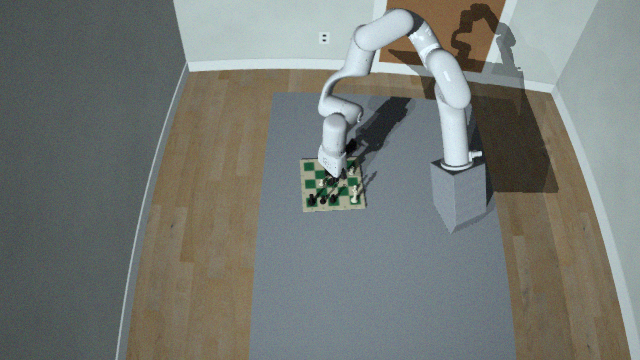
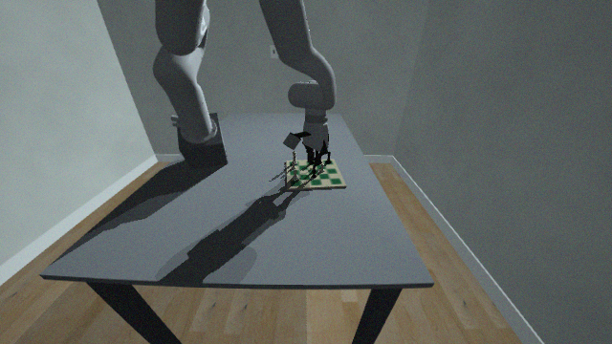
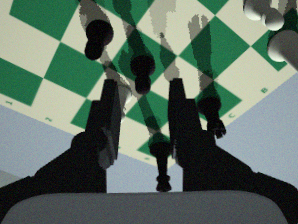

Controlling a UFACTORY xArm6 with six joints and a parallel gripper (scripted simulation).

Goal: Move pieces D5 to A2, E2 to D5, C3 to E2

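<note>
Now: the chessboard 6 cm below my hand.
</note>
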